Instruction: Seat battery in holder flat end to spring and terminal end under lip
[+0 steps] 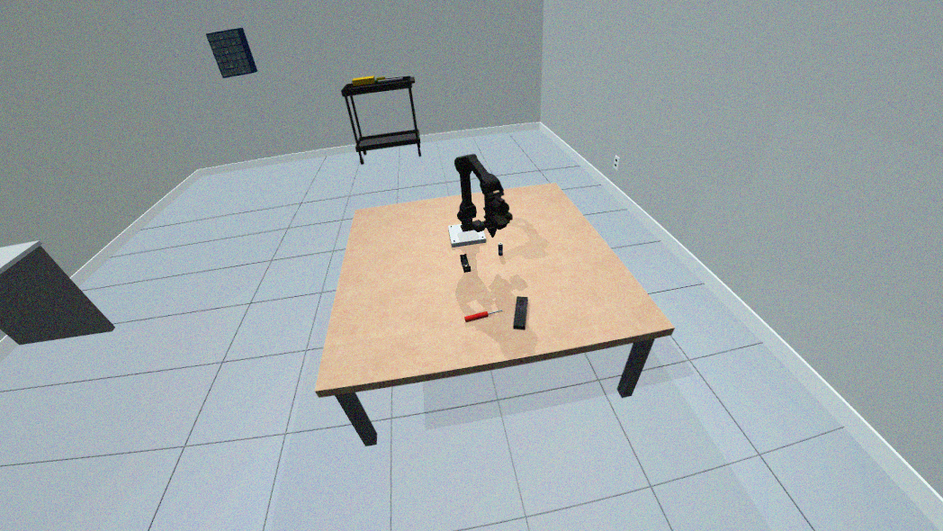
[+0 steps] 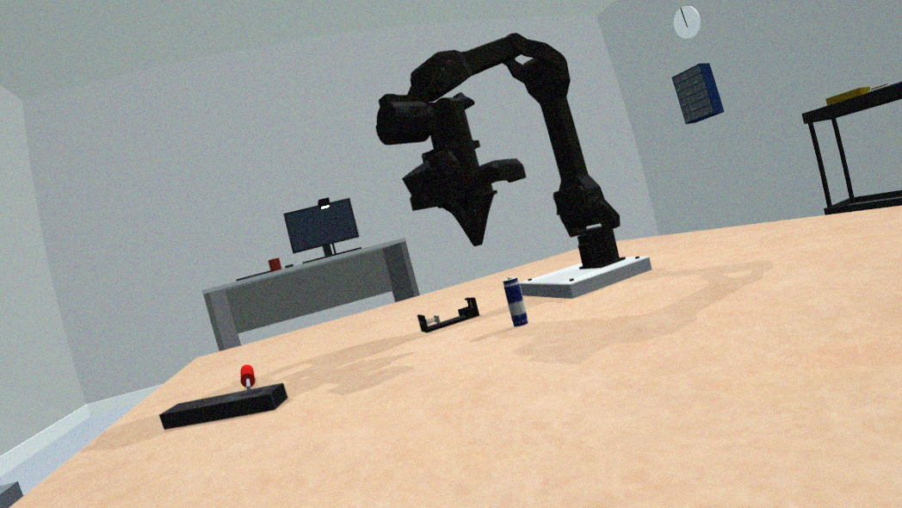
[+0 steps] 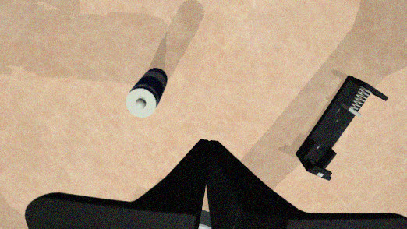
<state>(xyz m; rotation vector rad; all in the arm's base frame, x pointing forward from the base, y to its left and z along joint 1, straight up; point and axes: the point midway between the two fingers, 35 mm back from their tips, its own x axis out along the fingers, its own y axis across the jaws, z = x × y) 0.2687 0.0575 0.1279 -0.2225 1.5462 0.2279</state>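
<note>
The battery is 10 mm behind my gripper tip, 40 mm to the left of it and 90 mm below it. Also, from my gripper tip: red-handled screwdriver: 350 mm ahead, 140 mm to the right, 110 mm below.
</note>
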